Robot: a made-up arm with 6 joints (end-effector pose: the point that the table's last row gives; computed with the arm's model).
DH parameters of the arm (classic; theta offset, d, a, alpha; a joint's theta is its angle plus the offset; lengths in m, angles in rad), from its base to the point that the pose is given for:
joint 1: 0 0.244 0 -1.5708
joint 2: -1.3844 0 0.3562 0
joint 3: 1.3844 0 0.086 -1.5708
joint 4: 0 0.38 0 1.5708
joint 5: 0 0 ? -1.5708
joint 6: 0 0.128 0 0
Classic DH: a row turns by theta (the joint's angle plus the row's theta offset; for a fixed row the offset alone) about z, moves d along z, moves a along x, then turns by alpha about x.
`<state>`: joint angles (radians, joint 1 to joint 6).
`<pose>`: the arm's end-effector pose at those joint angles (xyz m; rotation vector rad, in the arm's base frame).
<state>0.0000 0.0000 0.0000 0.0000 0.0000 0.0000</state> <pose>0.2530 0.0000 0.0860 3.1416 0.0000 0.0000</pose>
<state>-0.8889 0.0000 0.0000 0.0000 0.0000 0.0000</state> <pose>0.1595 -0.1964 0.0860 2.8364 -1.3508 0.0000</pose>
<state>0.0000 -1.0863 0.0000 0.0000 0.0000 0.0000</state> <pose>0.2576 0.0000 0.3943 2.6895 0.0000 1.6237</pose>
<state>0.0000 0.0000 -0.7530 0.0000 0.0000 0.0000</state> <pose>0.5498 0.0000 0.3512 2.9215 0.0000 1.1551</pose>
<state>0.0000 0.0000 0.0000 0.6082 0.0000 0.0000</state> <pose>0.2349 -0.0577 0.0860 2.9974 -0.9407 0.0000</pose>
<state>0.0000 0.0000 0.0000 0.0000 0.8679 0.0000</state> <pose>0.1196 0.0000 0.0542 2.8504 0.0000 -1.3209</pose>
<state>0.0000 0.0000 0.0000 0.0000 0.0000 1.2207</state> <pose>0.2530 0.0000 0.0860 2.5744 -1.8006 0.0000</pose>
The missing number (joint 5, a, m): 0.101
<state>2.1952 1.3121 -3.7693 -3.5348 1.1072 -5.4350</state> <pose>-0.3563 0.4490 0.7734 0.0260 -0.7277 2.7057</pose>
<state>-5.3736 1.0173 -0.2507 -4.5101 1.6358 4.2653</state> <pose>-0.0510 0.1487 -0.0468 -1.6852 -0.3540 0.7678</pose>
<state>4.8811 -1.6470 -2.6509 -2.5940 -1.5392 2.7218</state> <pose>-0.0339 0.6056 0.4209 0.6344 0.3242 1.3905</pose>
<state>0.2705 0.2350 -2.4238 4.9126 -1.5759 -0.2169</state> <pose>0.2635 0.2027 0.8211 -1.0674 1.5002 2.1064</pose>
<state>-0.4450 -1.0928 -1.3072 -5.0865 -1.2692 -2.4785</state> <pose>-0.2123 -0.0557 0.7964 0.6337 -0.9437 0.8421</pose>
